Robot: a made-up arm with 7 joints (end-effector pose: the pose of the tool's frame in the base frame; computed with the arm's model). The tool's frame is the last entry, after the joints.
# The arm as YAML. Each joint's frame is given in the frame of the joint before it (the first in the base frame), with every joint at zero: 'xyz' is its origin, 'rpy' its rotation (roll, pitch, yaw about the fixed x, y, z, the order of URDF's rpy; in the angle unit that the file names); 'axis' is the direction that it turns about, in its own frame. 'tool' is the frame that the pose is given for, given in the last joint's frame.
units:
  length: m
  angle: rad
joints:
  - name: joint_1
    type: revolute
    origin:
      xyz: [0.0, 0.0, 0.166]
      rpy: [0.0, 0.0, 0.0]
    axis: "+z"
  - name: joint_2
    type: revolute
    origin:
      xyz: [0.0, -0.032, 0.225]
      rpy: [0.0, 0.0, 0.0]
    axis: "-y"
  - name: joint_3
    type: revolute
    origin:
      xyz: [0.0, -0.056, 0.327]
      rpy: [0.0, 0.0, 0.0]
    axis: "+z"
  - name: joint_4
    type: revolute
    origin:
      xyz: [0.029, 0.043, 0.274]
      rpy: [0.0, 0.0, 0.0]
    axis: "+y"
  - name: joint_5
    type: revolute
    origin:
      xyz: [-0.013, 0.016, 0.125]
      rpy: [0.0, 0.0, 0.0]
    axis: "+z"
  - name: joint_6
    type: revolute
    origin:
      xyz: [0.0, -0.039, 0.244]
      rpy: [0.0, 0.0, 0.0]
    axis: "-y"
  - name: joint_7
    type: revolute
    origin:
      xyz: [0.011, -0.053, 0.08]
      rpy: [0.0, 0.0, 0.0]
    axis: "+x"
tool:
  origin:
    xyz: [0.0, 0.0, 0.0]
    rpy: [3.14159, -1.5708, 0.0]
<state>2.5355 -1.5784 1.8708 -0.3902 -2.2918 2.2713 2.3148</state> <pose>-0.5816 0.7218 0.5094 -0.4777 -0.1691 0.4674 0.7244</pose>
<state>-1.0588 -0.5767 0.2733 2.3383 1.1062 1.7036 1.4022</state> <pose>0.1408 -0.3873 0.5092 0.1144 0.9820 -0.0895 0.1210</pose>
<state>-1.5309 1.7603 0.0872 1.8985 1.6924 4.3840 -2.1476</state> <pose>0.0621 0.4813 0.6130 -0.3944 -0.8947 0.0447 0.2048</pose>
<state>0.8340 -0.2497 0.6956 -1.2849 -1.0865 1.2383 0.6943</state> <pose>0.0748 -0.3350 1.0530 0.1021 0.4803 -0.7154 0.4971</pose>
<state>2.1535 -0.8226 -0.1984 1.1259 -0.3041 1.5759 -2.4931</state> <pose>-0.3381 0.7966 0.7526 -0.6373 0.5192 0.5015 0.2698</pose>
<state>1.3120 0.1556 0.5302 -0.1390 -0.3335 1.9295 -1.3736</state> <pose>0.0870 -0.2914 1.2943 0.0330 0.3142 -0.9465 0.0654</pose>
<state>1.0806 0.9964 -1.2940 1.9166 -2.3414 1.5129 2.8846</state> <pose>0.2501 -0.4289 0.8957 -0.4887 0.5003 -0.5521 0.4540</pose>
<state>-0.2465 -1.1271 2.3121 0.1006 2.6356 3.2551 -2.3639</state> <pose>0.6786 -0.2888 0.9185 -0.6620 0.0700 0.1040 0.7390</pose>
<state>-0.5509 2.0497 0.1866 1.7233 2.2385 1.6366 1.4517</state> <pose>-0.4555 0.3207 0.5151 -0.1277 -0.0888 -0.0277 0.9874</pose>
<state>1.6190 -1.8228 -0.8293 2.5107 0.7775 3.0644 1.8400</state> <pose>0.2096 0.3182 0.2085 -0.7051 0.0101 -0.6411 0.3029</pose>
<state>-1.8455 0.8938 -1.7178 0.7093 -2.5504 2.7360 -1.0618</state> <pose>-0.1415 0.6436 1.0214 0.6420 0.0013 -0.7597 0.1037</pose>
